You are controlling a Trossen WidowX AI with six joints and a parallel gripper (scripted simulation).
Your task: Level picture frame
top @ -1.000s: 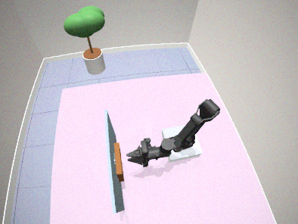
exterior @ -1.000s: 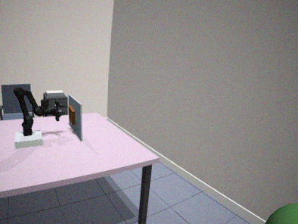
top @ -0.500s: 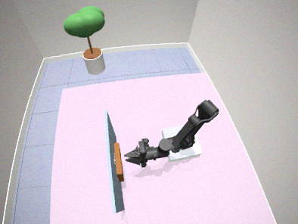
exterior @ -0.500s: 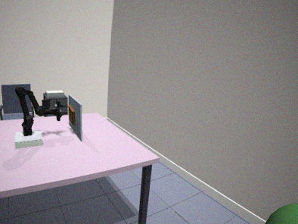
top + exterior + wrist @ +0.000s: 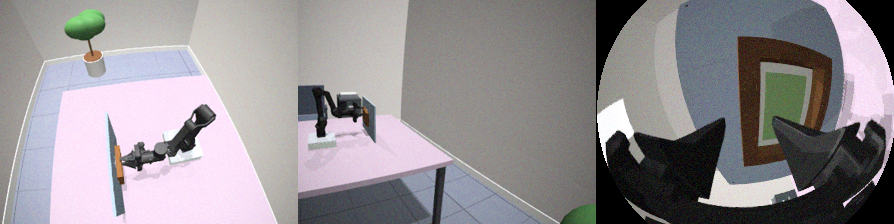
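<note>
Right now the brown wooden picture frame is 2 cm ahead of my gripper tip and 5 cm below it. The rest, counted from my gripper tip: wall panel: 3 cm ahead, 6 cm below.
</note>
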